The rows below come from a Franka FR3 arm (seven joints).
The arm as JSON. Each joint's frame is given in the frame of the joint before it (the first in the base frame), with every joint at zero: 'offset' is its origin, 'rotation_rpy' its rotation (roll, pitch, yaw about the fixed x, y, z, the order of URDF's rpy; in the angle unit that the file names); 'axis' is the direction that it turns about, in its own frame. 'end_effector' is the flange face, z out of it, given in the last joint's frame.
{
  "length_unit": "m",
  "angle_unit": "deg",
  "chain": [
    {
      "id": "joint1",
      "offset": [
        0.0,
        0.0,
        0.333
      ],
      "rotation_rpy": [
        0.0,
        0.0,
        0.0
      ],
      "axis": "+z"
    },
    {
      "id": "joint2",
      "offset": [
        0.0,
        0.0,
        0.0
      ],
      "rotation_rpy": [
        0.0,
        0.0,
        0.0
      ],
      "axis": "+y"
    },
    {
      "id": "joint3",
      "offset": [
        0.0,
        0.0,
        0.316
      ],
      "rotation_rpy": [
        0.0,
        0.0,
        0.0
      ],
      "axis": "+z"
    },
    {
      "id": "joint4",
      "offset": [
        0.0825,
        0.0,
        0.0
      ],
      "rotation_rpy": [
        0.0,
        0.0,
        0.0
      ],
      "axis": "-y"
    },
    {
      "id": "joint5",
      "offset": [
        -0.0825,
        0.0,
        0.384
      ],
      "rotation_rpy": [
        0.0,
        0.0,
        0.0
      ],
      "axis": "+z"
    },
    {
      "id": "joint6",
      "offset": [
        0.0,
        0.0,
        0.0
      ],
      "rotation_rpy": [
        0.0,
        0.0,
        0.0
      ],
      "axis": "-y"
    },
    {
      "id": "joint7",
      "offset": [
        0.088,
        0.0,
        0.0
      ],
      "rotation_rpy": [
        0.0,
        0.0,
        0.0
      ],
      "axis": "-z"
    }
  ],
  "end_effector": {
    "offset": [
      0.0,
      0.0,
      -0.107
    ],
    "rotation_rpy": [
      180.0,
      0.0,
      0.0
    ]
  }
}
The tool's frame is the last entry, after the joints.
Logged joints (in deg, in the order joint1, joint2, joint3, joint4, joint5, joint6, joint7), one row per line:
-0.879 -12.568 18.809 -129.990 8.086 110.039 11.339
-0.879 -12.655 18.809 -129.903 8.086 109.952 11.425
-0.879 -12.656 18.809 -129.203 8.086 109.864 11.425
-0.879 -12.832 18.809 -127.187 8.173 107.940 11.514
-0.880 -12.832 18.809 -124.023 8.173 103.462 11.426
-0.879 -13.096 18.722 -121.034 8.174 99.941 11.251
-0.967 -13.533 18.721 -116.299 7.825 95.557 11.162
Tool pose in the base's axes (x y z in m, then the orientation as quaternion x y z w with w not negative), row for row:
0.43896 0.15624 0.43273 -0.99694 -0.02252 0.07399 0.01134
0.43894 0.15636 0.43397 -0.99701 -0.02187 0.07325 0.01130
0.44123 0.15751 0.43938 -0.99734 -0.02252 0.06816 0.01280
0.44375 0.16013 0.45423 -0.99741 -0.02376 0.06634 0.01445
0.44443 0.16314 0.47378 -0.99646 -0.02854 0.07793 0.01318
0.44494 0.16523 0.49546 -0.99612 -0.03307 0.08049 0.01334
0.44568 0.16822 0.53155 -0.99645 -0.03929 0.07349 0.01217
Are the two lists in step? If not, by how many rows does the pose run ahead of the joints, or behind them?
They are in step.
